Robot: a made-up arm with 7 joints. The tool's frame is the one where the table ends. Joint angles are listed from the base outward.
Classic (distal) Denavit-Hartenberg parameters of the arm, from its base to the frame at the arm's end. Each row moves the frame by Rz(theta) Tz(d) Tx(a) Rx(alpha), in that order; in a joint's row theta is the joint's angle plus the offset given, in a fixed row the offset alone. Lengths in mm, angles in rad.
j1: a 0; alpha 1.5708; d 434; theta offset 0
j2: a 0; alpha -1.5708; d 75; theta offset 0
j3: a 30; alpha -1.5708; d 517; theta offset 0
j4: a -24; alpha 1.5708; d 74; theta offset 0
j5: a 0; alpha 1.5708; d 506; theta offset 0
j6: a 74; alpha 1.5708; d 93; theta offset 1.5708
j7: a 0; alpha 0; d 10; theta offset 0
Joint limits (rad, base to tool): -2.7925..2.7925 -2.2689..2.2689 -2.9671..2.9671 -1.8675..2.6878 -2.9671..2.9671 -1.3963..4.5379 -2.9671..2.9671
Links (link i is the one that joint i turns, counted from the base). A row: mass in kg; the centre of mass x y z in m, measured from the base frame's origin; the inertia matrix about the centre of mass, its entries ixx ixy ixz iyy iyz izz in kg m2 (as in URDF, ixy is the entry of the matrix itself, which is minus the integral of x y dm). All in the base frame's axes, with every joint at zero. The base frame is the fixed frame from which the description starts. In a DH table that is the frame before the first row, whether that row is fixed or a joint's. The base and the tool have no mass.
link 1: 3.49; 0.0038 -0.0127 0.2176; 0.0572 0 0 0.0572 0 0.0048
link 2: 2.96; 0.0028 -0.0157 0.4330; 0.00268 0 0 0.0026 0 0.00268
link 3: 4.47; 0.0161 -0.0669 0.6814; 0.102 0 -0.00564 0.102 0 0.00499
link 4: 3.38; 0.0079 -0.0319 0.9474; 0.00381 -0.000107 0 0.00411 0 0.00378
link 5: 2.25; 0.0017 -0.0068 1.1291; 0.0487 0 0 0.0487 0 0.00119
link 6: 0.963; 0.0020 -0.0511 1.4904; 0.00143 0 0 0.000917 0.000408 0.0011
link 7: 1.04; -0.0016 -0.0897 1.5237; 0.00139 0 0 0.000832 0 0.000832
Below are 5 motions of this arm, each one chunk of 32 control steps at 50 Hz.
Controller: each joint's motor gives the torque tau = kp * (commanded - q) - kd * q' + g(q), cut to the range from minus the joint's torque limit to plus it. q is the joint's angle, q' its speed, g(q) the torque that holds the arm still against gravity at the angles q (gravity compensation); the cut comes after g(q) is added. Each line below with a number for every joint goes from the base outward.
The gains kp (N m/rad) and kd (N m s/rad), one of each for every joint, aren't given. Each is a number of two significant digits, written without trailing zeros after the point. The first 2 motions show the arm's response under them.
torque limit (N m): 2 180 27 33 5.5 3.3 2.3
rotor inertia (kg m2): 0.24 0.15 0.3 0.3 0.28 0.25 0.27
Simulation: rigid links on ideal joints. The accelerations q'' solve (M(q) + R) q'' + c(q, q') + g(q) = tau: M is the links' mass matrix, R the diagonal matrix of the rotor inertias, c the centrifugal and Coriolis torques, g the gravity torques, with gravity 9.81 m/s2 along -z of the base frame. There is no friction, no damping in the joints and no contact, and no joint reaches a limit. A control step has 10 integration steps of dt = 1/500 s. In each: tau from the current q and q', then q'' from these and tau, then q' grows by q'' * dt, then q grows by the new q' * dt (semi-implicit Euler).
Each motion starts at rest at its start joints. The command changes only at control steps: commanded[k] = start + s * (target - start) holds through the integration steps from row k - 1 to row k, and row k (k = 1, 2, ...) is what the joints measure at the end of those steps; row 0 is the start. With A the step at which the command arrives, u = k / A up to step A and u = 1 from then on. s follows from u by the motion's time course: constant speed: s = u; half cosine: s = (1 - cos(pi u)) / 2; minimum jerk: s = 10 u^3 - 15 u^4 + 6 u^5; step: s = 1 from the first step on.
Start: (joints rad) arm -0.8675 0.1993 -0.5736 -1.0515 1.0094 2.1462 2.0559
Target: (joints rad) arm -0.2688 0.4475 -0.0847 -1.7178 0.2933 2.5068 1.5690
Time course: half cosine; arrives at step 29
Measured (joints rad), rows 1 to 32:
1: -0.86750 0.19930 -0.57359 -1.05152 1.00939 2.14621 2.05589
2: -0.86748 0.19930 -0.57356 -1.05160 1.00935 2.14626 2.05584
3: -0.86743 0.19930 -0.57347 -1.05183 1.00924 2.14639 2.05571
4: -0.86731 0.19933 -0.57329 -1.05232 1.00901 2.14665 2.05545
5: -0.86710 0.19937 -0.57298 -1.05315 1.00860 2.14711 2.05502
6: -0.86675 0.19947 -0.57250 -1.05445 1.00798 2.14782 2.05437
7: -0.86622 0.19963 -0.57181 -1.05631 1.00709 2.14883 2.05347
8: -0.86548 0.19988 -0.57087 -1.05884 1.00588 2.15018 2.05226
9: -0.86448 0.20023 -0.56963 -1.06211 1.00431 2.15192 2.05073
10: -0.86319 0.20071 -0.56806 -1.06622 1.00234 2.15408 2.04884
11: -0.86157 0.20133 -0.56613 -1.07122 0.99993 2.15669 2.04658
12: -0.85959 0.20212 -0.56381 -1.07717 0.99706 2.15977 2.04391
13: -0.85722 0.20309 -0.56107 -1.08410 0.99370 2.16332 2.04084
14: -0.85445 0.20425 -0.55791 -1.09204 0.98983 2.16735 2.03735
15: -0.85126 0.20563 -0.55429 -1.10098 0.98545 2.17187 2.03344
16: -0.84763 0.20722 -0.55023 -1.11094 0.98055 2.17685 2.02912
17: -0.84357 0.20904 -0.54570 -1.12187 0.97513 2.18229 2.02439
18: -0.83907 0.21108 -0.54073 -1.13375 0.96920 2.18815 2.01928
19: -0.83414 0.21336 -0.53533 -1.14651 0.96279 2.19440 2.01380
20: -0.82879 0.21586 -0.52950 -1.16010 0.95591 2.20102 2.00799
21: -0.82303 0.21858 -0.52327 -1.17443 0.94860 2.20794 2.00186
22: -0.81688 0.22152 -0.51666 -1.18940 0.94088 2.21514 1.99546
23: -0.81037 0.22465 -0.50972 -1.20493 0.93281 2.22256 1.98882
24: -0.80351 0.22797 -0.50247 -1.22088 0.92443 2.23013 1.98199
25: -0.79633 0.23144 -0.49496 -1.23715 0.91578 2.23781 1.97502
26: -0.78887 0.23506 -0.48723 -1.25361 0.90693 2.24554 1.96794
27: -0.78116 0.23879 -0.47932 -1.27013 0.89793 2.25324 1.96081
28: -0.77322 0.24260 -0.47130 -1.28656 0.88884 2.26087 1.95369
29: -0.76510 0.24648 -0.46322 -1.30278 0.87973 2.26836 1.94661
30: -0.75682 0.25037 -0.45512 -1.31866 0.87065 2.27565 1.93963
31: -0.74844 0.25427 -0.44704 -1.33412 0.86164 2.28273 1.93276
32: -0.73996 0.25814 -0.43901 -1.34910 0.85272 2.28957 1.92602
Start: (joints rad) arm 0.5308 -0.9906 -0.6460 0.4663 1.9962 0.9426 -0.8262
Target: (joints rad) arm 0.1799 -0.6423 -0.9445 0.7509 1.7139 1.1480 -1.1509
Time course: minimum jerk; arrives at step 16
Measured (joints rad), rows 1 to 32:
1: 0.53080 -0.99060 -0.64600 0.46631 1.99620 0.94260 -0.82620
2: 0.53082 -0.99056 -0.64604 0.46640 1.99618 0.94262 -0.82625
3: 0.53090 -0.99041 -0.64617 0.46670 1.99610 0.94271 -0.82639
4: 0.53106 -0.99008 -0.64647 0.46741 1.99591 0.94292 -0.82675
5: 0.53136 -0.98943 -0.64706 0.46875 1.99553 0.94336 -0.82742
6: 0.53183 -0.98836 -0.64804 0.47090 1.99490 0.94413 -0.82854
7: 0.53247 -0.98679 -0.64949 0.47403 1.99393 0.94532 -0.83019
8: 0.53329 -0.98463 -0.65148 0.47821 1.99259 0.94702 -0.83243
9: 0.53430 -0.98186 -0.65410 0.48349 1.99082 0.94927 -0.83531
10: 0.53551 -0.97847 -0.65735 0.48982 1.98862 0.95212 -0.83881
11: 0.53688 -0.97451 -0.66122 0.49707 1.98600 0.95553 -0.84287
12: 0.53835 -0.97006 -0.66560 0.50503 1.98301 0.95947 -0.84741
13: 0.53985 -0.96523 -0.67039 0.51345 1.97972 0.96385 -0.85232
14: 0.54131 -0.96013 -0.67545 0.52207 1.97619 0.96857 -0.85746
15: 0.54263 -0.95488 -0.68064 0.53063 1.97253 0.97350 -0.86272
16: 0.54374 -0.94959 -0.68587 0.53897 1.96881 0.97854 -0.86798
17: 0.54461 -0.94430 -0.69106 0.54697 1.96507 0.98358 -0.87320
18: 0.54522 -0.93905 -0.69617 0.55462 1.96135 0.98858 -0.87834
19: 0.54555 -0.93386 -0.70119 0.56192 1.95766 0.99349 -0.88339
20: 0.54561 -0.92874 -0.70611 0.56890 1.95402 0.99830 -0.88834
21: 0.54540 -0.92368 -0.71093 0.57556 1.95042 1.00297 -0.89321
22: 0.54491 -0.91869 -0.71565 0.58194 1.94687 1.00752 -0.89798
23: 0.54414 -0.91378 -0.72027 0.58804 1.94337 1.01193 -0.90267
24: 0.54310 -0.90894 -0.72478 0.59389 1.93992 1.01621 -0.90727
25: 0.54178 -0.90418 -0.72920 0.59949 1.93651 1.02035 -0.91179
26: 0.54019 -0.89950 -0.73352 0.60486 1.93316 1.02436 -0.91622
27: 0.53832 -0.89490 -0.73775 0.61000 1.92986 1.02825 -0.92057
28: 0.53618 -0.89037 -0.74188 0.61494 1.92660 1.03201 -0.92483
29: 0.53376 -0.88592 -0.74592 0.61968 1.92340 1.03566 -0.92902
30: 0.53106 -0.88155 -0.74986 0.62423 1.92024 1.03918 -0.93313
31: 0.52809 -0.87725 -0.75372 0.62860 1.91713 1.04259 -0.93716
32: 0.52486 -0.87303 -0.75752 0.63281 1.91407 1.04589 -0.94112
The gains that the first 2 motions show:
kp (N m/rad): 9.7 81 20 37 9.2 9.4 11
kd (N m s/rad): 9.7 90 18 20 12 6.2 12
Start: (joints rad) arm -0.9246 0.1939 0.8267 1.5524 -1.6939 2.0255 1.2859
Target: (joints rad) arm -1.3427 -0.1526 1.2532 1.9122 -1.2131 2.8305 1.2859
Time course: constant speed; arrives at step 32
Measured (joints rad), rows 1 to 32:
1: -0.92466 0.19383 0.82685 1.55246 -1.69380 2.02569 1.28590
2: -0.92485 0.19362 0.82727 1.55270 -1.69351 2.02629 1.28590
3: -0.92518 0.19326 0.82800 1.55318 -1.69300 2.02744 1.28590
4: -0.92568 0.19273 0.82905 1.55396 -1.69226 2.02921 1.28590
5: -0.92634 0.19204 0.83041 1.55508 -1.69130 2.03164 1.28590
6: -0.92719 0.19117 0.83207 1.55653 -1.69012 2.03473 1.28590
7: -0.92824 0.19013 0.83403 1.55834 -1.68873 2.03850 1.28590
8: -0.92948 0.18892 0.83627 1.56050 -1.68713 2.04292 1.28590
9: -0.93092 0.18755 0.83879 1.56300 -1.68533 2.04798 1.28590
10: -0.93257 0.18600 0.84157 1.56583 -1.68333 2.05368 1.28590
11: -0.93443 0.18429 0.84460 1.56900 -1.68113 2.05998 1.28590
12: -0.93650 0.18241 0.84788 1.57248 -1.67874 2.06689 1.28590
13: -0.93879 0.18037 0.85140 1.57628 -1.67616 2.07436 1.28590
14: -0.94129 0.17816 0.85514 1.58037 -1.67339 2.08240 1.28591
15: -0.94401 0.17580 0.85911 1.58475 -1.67044 2.09098 1.28591
16: -0.94694 0.17329 0.86329 1.58940 -1.66731 2.10008 1.28591
17: -0.95008 0.17062 0.86768 1.59433 -1.66399 2.10969 1.28591
18: -0.95343 0.16779 0.87228 1.59951 -1.66050 2.11979 1.28591
19: -0.95699 0.16482 0.87706 1.60493 -1.65684 2.13036 1.28591
20: -0.96076 0.16170 0.88204 1.61060 -1.65300 2.14140 1.28591
21: -0.96473 0.15844 0.88720 1.61650 -1.64899 2.15288 1.28592
22: -0.96891 0.15504 0.89254 1.62261 -1.64482 2.16479 1.28592
23: -0.97328 0.15149 0.89806 1.62894 -1.64048 2.17712 1.28592
24: -0.97784 0.14781 0.90375 1.63546 -1.63598 2.18986 1.28592
25: -0.98260 0.14400 0.90960 1.64219 -1.63132 2.20298 1.28592
26: -0.98754 0.14005 0.91561 1.64910 -1.62651 2.21649 1.28592
27: -0.99267 0.13598 0.92178 1.65619 -1.62153 2.23036 1.28592
28: -0.99798 0.13177 0.92810 1.66345 -1.61641 2.24459 1.28592
29: -1.00347 0.12745 0.93458 1.67088 -1.61113 2.25916 1.28593
30: -1.00913 0.12300 0.94119 1.67846 -1.60570 2.27407 1.28593
31: -1.01496 0.11843 0.94795 1.68620 -1.60013 2.28930 1.28593
32: -1.02095 0.11374 0.95485 1.69408 -1.59441 2.30484 1.28593

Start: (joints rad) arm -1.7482 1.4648 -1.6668 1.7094 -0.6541 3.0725 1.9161
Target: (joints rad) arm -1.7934 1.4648 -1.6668 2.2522 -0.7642 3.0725 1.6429
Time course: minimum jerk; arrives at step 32
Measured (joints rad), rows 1 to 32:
1: -1.74820 1.46480 -1.66680 1.70940 -0.65410 3.07250 1.91610
2: -1.74820 1.46480 -1.66680 1.70942 -0.65410 3.07250 1.91609
3: -1.74821 1.46480 -1.66680 1.70947 -0.65411 3.07249 1.91608
4: -1.74824 1.46480 -1.66680 1.70961 -0.65414 3.07248 1.91603
5: -1.74830 1.46480 -1.66681 1.70990 -0.65419 3.07246 1.91594
6: -1.74840 1.46479 -1.66681 1.71042 -0.65427 3.07243 1.91578
7: -1.74855 1.46479 -1.66682 1.71126 -0.65440 3.07237 1.91553
8: -1.74878 1.46478 -1.66683 1.71251 -0.65458 3.07230 1.91516
9: -1.74911 1.46477 -1.66684 1.71426 -0.65483 3.07221 1.91464
10: -1.74953 1.46476 -1.66685 1.71661 -0.65515 3.07210 1.91396
11: -1.75007 1.46475 -1.66687 1.71963 -0.65555 3.07197 1.91308
12: -1.75073 1.46474 -1.66688 1.72340 -0.65603 3.07182 1.91199
13: -1.75153 1.46473 -1.66690 1.72798 -0.65660 3.07165 1.91068
14: -1.75245 1.46472 -1.66692 1.73342 -0.65726 3.07147 1.90912
15: -1.75351 1.46471 -1.66694 1.73975 -0.65802 3.07128 1.90731
16: -1.75470 1.46470 -1.66695 1.74697 -0.65886 3.07108 1.90525
17: -1.75600 1.46469 -1.66697 1.75509 -0.65980 3.07088 1.90294
18: -1.75741 1.46468 -1.66699 1.76407 -0.66081 3.07069 1.90037
19: -1.75891 1.46468 -1.66701 1.77390 -0.66191 3.07049 1.89757
20: -1.76049 1.46467 -1.66703 1.78450 -0.66308 3.07032 1.89453
21: -1.76212 1.46467 -1.66705 1.79581 -0.66431 3.07015 1.89129
22: -1.76378 1.46467 -1.66707 1.80775 -0.66559 3.07000 1.88785
23: -1.76546 1.46468 -1.66709 1.82021 -0.66692 3.06988 1.88425
24: -1.76713 1.46468 -1.66710 1.83310 -0.66829 3.06978 1.88051
25: -1.76876 1.46469 -1.66712 1.84630 -0.66967 3.06971 1.87666
26: -1.77034 1.46470 -1.66713 1.85971 -0.67106 3.06967 1.87272
27: -1.77185 1.46472 -1.66715 1.87319 -0.67246 3.06966 1.86874
28: -1.77326 1.46473 -1.66716 1.88665 -0.67385 3.06968 1.86472
29: -1.77457 1.46474 -1.66716 1.89998 -0.67522 3.06973 1.86071
30: -1.77576 1.46476 -1.66717 1.91309 -0.67656 3.06981 1.85673
31: -1.77683 1.46478 -1.66717 1.92588 -0.67788 3.06991 1.85279
32: -1.77777 1.46479 -1.66716 1.93832 -0.67917 3.07003 1.84891

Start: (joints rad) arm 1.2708 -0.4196 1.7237 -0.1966 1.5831 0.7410 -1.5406
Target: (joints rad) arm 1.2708 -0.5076 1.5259 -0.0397 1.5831 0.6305 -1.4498
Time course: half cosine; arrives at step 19
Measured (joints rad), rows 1 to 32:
1: 1.27079 -0.41960 1.72369 -0.19659 1.58310 0.74099 -1.54060
2: 1.27075 -0.41962 1.72362 -0.19653 1.58310 0.74096 -1.54057
3: 1.27064 -0.41967 1.72346 -0.19638 1.58311 0.74088 -1.54052
4: 1.27045 -0.41976 1.72314 -0.19607 1.58311 0.74071 -1.54041
5: 1.27014 -0.41992 1.72263 -0.19556 1.58312 0.74041 -1.54022
6: 1.26972 -0.42015 1.72188 -0.19480 1.58313 0.73997 -1.53995
7: 1.26916 -0.42047 1.72086 -0.19373 1.58314 0.73933 -1.53957
8: 1.26848 -0.42089 1.71955 -0.19234 1.58315 0.73850 -1.53908
9: 1.26768 -0.42141 1.71792 -0.19060 1.58316 0.73744 -1.53847
10: 1.26678 -0.42203 1.71598 -0.18849 1.58317 0.73614 -1.53774
11: 1.26581 -0.42277 1.71372 -0.18601 1.58319 0.73461 -1.53688
12: 1.26478 -0.42361 1.71116 -0.18318 1.58320 0.73285 -1.53590
13: 1.26372 -0.42454 1.70833 -0.18001 1.58321 0.73088 -1.53482
14: 1.26267 -0.42557 1.70524 -0.17653 1.58323 0.72870 -1.53363
15: 1.26166 -0.42668 1.70195 -0.17280 1.58324 0.72635 -1.53236
16: 1.26071 -0.42785 1.69850 -0.16885 1.58326 0.72387 -1.53102
17: 1.25986 -0.42907 1.69493 -0.16475 1.58327 0.72127 -1.52963
18: 1.25914 -0.43033 1.69131 -0.16057 1.58328 0.71862 -1.52821
19: 1.25857 -0.43161 1.68769 -0.15636 1.58329 0.71595 -1.52678
20: 1.25817 -0.43289 1.68410 -0.15219 1.58330 0.71330 -1.52536
21: 1.25793 -0.43416 1.68059 -0.14810 1.58331 0.71069 -1.52397
22: 1.25784 -0.43543 1.67714 -0.14409 1.58332 0.70815 -1.52259
23: 1.25786 -0.43669 1.67376 -0.14019 1.58333 0.70567 -1.52124
24: 1.25800 -0.43793 1.67045 -0.13640 1.58334 0.70327 -1.51992
25: 1.25821 -0.43916 1.66721 -0.13272 1.58334 0.70094 -1.51862
26: 1.25850 -0.44037 1.66404 -0.12915 1.58335 0.69869 -1.51735
27: 1.25885 -0.44157 1.66094 -0.12570 1.58336 0.69651 -1.51610
28: 1.25924 -0.44276 1.65791 -0.12235 1.58337 0.69440 -1.51487
29: 1.25968 -0.44393 1.65494 -0.11912 1.58338 0.69236 -1.51366
30: 1.26013 -0.44508 1.65203 -0.11600 1.58338 0.69039 -1.51248
31: 1.26061 -0.44621 1.64919 -0.11299 1.58339 0.68848 -1.51132
32: 1.26111 -0.44733 1.64641 -0.11008 1.58340 0.68663 -1.51018

